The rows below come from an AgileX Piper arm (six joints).
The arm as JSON. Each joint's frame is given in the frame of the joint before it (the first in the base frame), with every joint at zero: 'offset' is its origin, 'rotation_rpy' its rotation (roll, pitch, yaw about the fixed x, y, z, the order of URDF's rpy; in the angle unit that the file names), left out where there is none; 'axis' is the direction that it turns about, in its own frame. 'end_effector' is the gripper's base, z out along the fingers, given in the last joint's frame.
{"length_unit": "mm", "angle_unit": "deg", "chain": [
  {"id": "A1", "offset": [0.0, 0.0, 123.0], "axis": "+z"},
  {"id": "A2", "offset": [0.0, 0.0, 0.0], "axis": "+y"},
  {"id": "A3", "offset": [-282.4, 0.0, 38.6], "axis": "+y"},
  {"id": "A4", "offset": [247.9, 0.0, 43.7], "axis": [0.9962, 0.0, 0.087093]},
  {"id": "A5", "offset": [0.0, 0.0, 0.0], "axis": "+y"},
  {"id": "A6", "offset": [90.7, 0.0, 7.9], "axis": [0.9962, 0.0, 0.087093]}
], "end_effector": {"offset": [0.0, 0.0, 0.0], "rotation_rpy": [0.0, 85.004, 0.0]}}
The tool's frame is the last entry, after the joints.
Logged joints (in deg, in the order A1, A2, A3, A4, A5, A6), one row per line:
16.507, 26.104, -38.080, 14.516, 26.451, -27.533
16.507, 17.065, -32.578, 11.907, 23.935, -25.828
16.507, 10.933, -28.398, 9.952, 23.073, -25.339
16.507, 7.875, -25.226, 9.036, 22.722, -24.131
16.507, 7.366, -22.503, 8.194, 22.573, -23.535
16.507, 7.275, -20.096, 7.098, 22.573, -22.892
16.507, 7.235, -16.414, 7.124, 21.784, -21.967
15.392, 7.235, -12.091, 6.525, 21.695, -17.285
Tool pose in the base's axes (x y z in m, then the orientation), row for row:
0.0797, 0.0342, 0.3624, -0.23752, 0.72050, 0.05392, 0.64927
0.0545, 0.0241, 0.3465, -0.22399, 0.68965, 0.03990, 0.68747
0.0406, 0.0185, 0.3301, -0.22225, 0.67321, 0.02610, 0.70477
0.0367, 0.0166, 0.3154, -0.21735, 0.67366, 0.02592, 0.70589
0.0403, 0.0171, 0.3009, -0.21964, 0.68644, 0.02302, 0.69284
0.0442, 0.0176, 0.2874, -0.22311, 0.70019, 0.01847, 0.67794
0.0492, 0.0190, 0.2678, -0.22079, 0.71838, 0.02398, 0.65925
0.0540, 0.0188, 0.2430, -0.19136, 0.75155, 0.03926, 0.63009
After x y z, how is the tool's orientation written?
As a quaternion, x y z w.
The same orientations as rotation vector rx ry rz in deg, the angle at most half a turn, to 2 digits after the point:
-30.93, 93.81, 7.02
-28.73, 88.45, 5.12
-28.31, 85.76, 3.33
-27.68, 85.78, 3.30
-28.11, 87.85, 2.95
-28.72, 90.14, 2.38
-28.63, 93.16, 3.11
-25.11, 98.61, 5.15

